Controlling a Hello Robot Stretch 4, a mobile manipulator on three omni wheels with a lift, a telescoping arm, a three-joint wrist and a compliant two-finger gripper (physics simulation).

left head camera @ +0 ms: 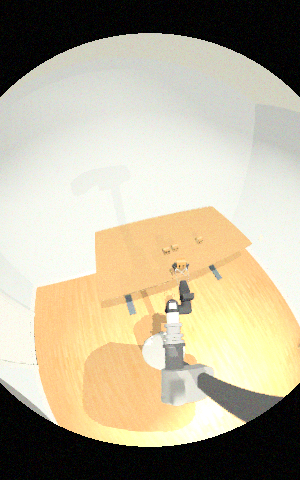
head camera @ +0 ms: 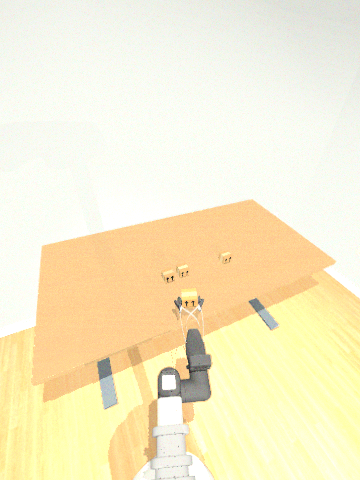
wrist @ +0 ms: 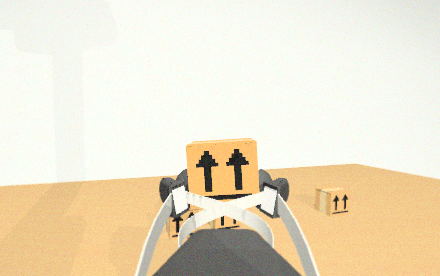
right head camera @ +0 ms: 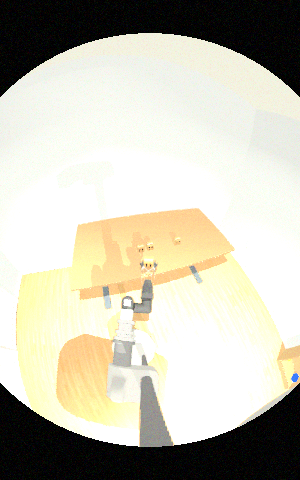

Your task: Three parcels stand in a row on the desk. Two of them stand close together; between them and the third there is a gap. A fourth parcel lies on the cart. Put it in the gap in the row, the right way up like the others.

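My gripper is shut on a parcel, an orange-brown box whose two black arrows point up. It is held above the front part of the desk, nearer the front edge than the row. The left parcel and the middle parcel stand close together, partly hidden in the wrist view behind the gripper. The third parcel stands apart to the right, arrows up.
The desk's front edge runs below the gripper, and its dark feet show on the floor. A pale wall rises behind the desk. An orange-brown piece of furniture with a blue thing shows at the lower right of the right head view.
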